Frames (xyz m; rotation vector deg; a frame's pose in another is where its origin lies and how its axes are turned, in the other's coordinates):
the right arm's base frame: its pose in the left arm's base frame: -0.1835 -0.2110 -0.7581 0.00 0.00 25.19
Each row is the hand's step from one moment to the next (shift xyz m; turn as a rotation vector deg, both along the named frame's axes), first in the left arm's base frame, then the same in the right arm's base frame.
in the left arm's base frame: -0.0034 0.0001 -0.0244 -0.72 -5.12 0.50
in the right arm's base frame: -0.0030 0.0015 -0.0244 -2.83 -4.33 0.50
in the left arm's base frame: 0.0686 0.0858 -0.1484 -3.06 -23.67 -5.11
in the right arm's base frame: 0.0986 0.0484 -0.1484 -12.84 -20.12 -5.11
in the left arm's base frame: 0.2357 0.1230 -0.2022 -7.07 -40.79 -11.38
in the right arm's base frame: 0.2656 0.0110 -0.2022 -23.76 -33.90 -11.38
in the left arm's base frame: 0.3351 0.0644 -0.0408 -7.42 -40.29 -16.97
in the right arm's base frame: 0.3306 -0.0844 -0.0408 -23.86 -33.30 -16.97
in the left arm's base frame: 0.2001 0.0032 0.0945 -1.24 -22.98 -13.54
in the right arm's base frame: 0.1824 -0.0823 0.0945 -10.90 -20.27 -13.54
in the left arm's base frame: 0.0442 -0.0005 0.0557 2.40 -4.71 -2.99
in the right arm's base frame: 0.0398 -0.0193 0.0557 0.17 -5.28 -2.99
